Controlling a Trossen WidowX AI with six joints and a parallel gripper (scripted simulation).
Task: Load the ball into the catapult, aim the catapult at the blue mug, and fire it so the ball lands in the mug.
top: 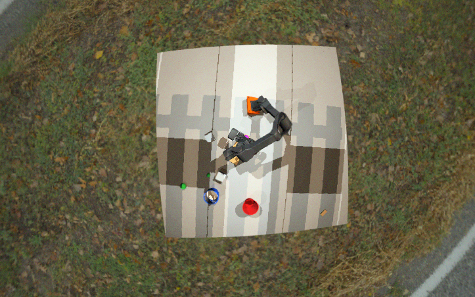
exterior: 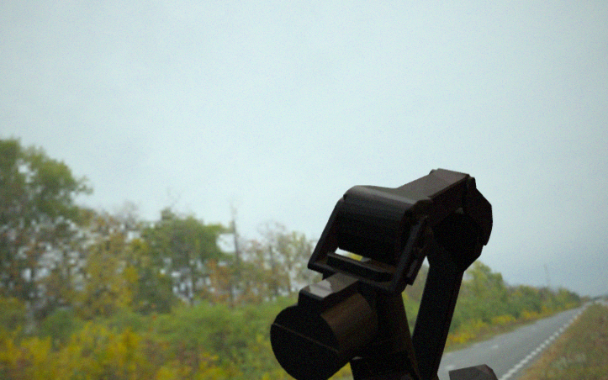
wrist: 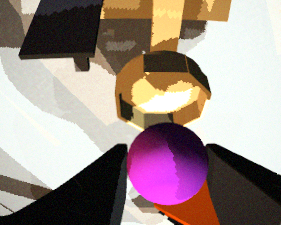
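My gripper tip is 1 cm below the magenta ball. From my gripper tip the other things lie so: catapult (6 cm ahead, 4 cm below, 2 cm to the right); blue mug (33 cm ahead, 25 cm to the right, 6 cm below); red mug (41 cm ahead, 6 cm below, 2 cm to the right).
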